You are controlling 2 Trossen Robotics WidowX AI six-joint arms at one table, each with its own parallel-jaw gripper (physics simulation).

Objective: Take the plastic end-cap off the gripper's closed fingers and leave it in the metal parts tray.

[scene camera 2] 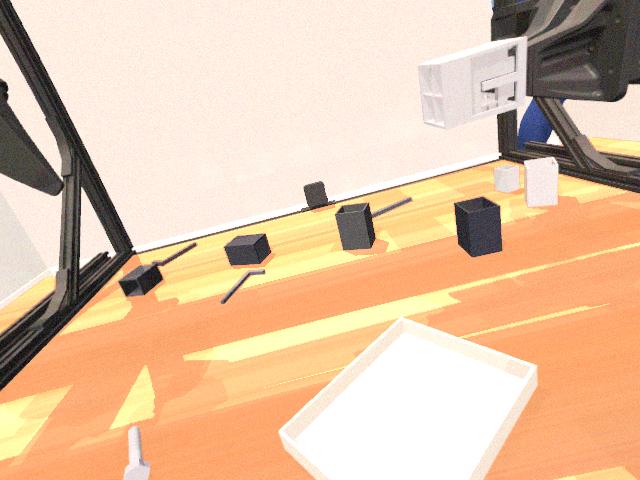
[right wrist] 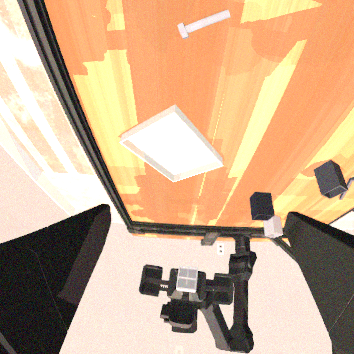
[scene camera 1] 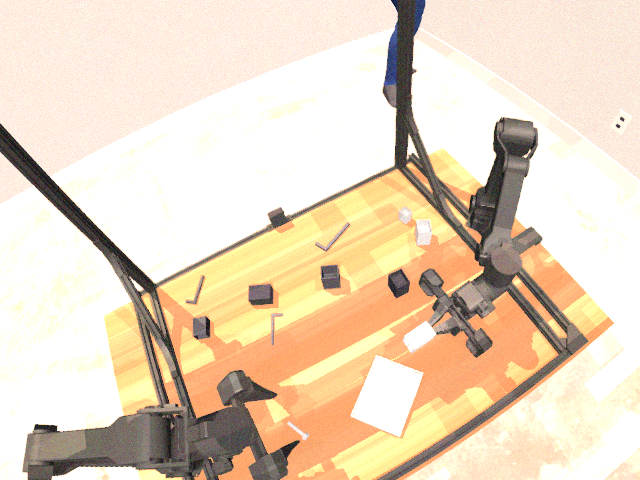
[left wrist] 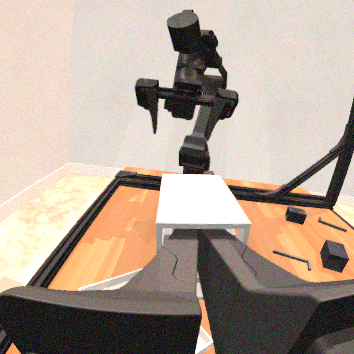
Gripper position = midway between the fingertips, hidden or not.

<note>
My right gripper [scene camera 1: 287, 418] is open, with nothing in its grasp. I also see my left gripper [scene camera 2: 467, 81], a white plastic end-cap [scene camera 2: 450, 89] and a white parts tray [scene camera 2: 417, 396].
The white plastic end-cap also shows in the left wrist view [left wrist: 185, 200]. My left gripper also shows in the right wrist view [right wrist: 186, 280], in scene camera 1 [scene camera 1: 418, 337] and in the left wrist view [left wrist: 193, 222]. My right gripper also shows in the right wrist view [right wrist: 200, 217] and in the left wrist view [left wrist: 180, 135].
</note>
